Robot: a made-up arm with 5 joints. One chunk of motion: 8 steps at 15 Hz.
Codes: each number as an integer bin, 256 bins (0 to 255) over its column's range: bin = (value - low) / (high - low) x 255, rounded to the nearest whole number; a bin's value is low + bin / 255 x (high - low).
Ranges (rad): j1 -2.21..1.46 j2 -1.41..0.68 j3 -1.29..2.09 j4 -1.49..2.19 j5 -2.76..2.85
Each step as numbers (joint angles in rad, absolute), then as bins.
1 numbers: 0.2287 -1.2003 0.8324 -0.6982 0.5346
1 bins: 169 26 160 55 150
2 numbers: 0.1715 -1.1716 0.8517 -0.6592 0.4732
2 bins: 165 29 162 58 147
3 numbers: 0.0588 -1.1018 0.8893 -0.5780 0.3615
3 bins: 158 38 164 63 142
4 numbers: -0.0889 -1.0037 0.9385 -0.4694 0.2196
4 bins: 147 50 168 71 135
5 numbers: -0.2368 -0.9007 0.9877 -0.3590 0.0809
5 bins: 137 62 172 78 129
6 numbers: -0.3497 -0.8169 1.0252 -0.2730 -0.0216
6 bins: 129 72 175 84 124
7 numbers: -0.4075 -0.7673 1.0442 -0.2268 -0.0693
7 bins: 125 78 176 88 122
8 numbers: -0.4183 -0.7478 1.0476 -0.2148 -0.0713
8 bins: 124 81 176 88 122
